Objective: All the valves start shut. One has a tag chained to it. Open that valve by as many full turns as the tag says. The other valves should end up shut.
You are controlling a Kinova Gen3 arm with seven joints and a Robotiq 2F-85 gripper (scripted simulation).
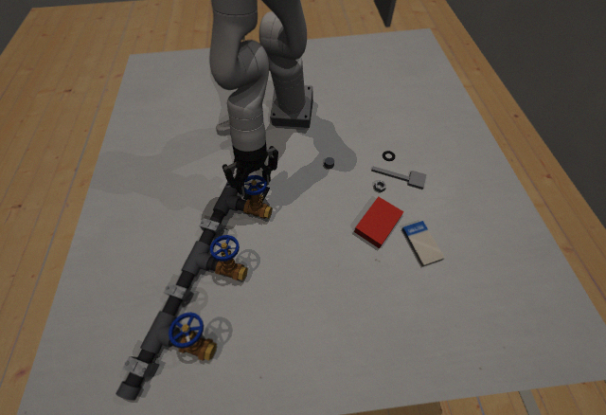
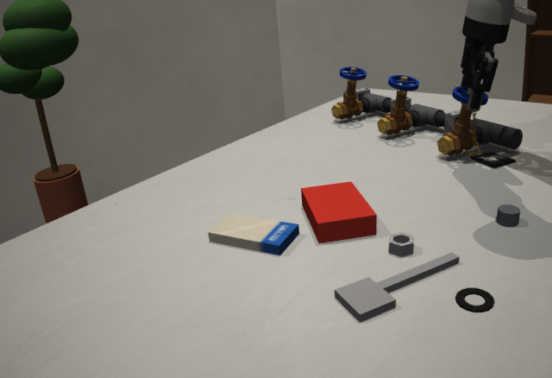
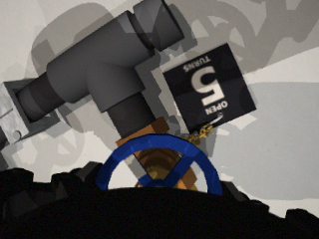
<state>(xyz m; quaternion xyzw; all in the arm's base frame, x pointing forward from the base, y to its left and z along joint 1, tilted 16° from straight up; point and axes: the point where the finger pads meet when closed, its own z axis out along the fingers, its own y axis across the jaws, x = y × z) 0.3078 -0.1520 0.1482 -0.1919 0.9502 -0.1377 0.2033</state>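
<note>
The black tag is 40 mm behind my hand and 120 mm below it. From my hand the other things lie so: red block: 130 mm ahead, 310 mm to the left, 110 mm below; small grey cylinder: 100 mm behind, 230 mm to the left, 110 mm below; grey paddle-shaped tool: 440 mm to the left, 120 mm below.
</note>
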